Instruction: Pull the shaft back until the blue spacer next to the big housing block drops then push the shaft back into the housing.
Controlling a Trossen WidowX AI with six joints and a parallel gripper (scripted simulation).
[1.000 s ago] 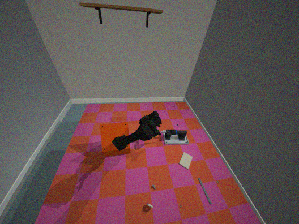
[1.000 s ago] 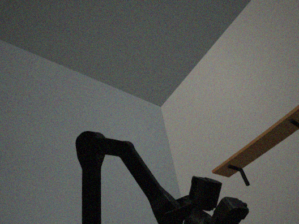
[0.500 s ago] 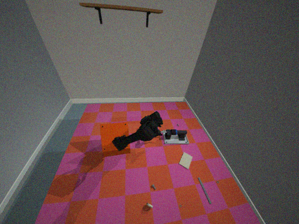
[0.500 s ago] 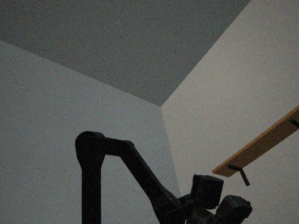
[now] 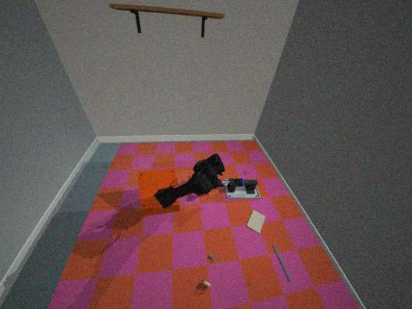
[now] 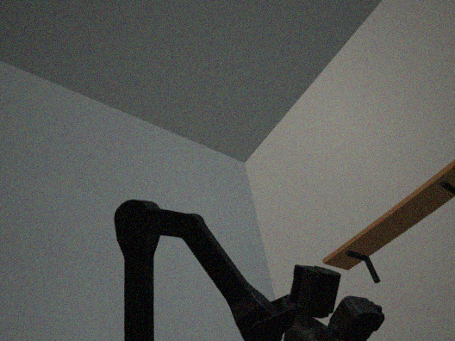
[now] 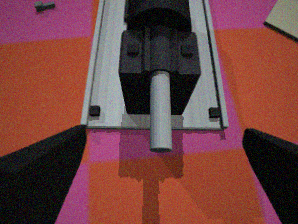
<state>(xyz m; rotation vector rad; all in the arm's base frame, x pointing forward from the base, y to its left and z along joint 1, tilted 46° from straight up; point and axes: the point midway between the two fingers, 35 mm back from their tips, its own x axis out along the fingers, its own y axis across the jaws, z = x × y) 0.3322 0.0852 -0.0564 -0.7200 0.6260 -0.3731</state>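
Now: gripper tip 100 mm short of the grey shaft, 20 mm above it and 10 mm to the left of it. The rest, counted from my gripper tip: blue spacer 130 mm ahead, 20 mm below, 10 mm to the right; fixture 150 mm ahead, 50 mm below, 10 mm to the right; cream card 240 mm to the right, 170 mm ahead, 90 mm below.
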